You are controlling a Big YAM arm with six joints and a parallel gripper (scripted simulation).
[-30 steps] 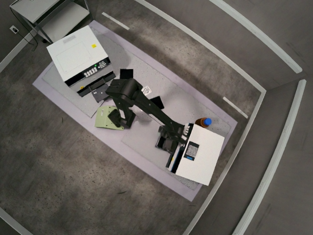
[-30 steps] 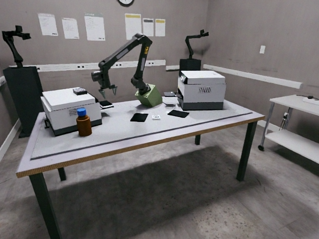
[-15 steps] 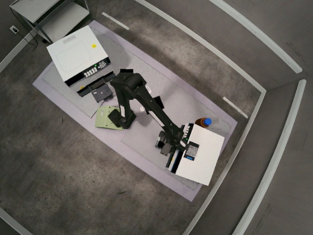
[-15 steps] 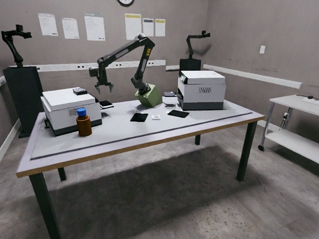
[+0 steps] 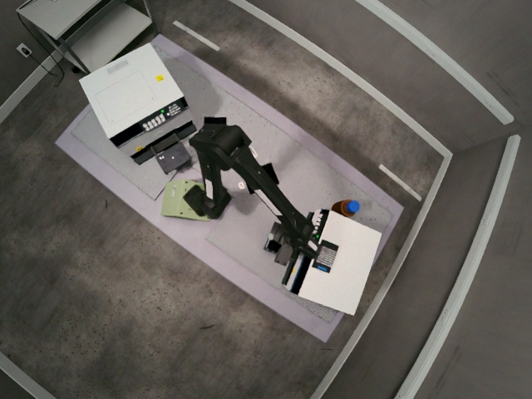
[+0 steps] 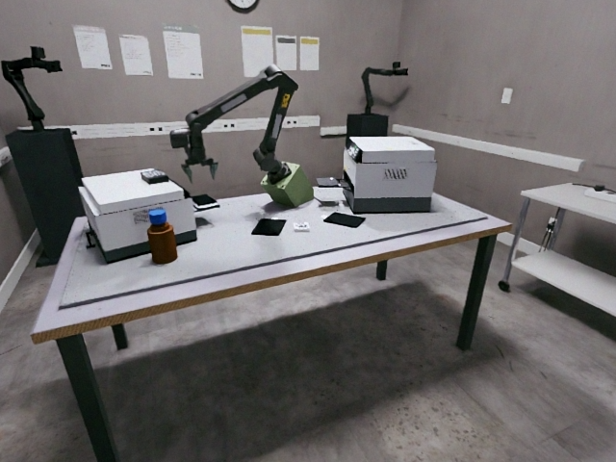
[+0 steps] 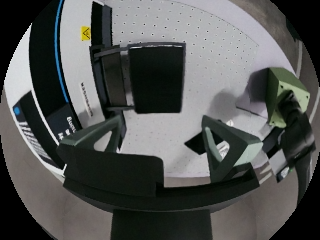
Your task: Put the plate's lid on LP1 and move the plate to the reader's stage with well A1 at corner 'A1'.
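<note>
My gripper is now 10 cm above the white well plate, 1 cm to the left of it and 1 cm past it. Also, from my hand: black pad (24 cm to the left, 19 cm below, 19 cm ahead); then white label (52 cm to the left, 19 cm below, 16 cm ahead); then brown capped bottle (31 cm ahead, 19 cm to the right, 8 cm below).
</note>
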